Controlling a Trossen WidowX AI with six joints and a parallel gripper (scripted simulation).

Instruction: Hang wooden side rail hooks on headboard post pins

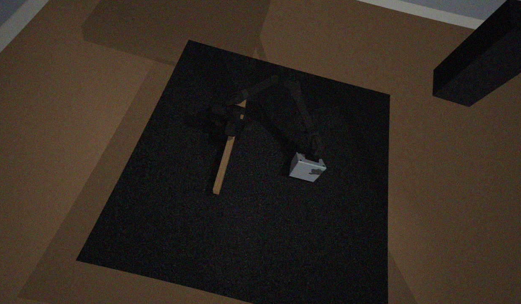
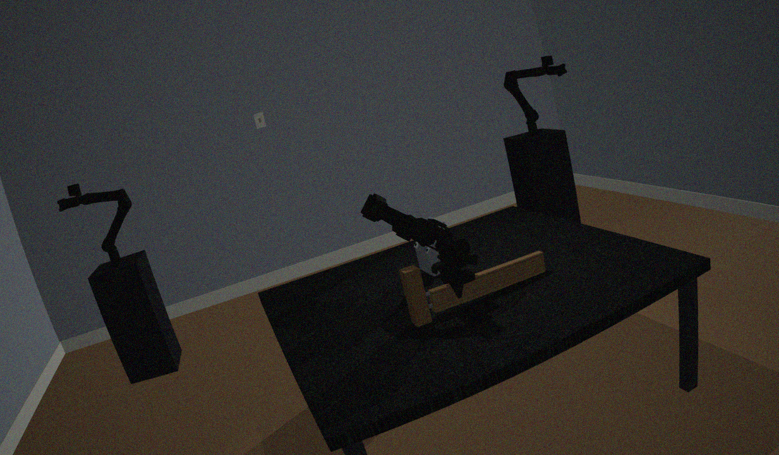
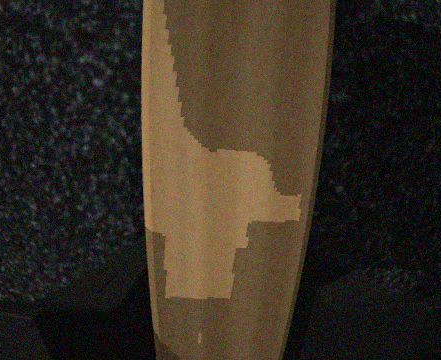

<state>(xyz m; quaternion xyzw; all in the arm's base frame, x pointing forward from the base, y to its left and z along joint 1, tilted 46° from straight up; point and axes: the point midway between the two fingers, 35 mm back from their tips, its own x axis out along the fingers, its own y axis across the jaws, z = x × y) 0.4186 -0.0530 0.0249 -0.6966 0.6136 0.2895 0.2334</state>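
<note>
The wooden headboard post lies 10 mm ahead of my gripper tip, 130 mm to the right of it and 40 mm above it.
</note>
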